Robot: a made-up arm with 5 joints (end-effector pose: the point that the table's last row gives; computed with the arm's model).
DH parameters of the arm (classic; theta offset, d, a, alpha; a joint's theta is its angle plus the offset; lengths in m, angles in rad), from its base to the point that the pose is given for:
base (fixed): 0 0 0.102 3.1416
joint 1: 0 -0.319 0.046 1.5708
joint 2: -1.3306 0 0.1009 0
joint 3: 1.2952 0 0.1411 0
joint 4: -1.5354 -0.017 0 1.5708
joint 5: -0.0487 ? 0 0
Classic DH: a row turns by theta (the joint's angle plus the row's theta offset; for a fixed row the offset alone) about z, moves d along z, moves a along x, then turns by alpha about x.
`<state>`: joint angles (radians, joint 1 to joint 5).
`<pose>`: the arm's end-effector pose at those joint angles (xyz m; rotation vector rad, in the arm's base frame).
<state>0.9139 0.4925 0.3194 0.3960 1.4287</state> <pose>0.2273 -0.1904 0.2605 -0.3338 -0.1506 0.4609</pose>
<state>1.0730 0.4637 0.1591 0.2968 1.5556</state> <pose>0.2070 -0.2288 0.2883 -0.6305 -0.1819 0.4184</pose>
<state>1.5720 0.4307 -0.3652 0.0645 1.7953</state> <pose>0.0847 -0.2864 0.3890 -1.4367 0.1275 0.1433</pose>
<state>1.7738 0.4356 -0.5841 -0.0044 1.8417</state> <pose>0.0280 -0.2751 0.4292 -1.6849 0.3637 0.0142</pose>
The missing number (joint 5, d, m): -0.037
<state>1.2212 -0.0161 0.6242 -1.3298 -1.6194</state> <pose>0.1596 -0.2076 0.3654 0.6143 -2.7030 -1.2431</pose>
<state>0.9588 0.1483 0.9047 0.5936 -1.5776</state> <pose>0.1775 -0.1371 0.2554 -0.0334 0.0963 -2.5835</pose>
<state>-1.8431 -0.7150 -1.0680 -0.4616 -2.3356</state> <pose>0.1339 -0.0511 0.5744 -2.1254 -1.2824 -0.2324</pose>
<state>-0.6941 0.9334 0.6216 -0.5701 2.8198</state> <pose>0.2410 0.0936 0.1863 0.7132 0.4201 -2.7082</pose>
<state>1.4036 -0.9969 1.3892 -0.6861 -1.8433</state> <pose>0.1093 -0.1452 0.3538 -0.5928 2.3789 1.8142</pose>
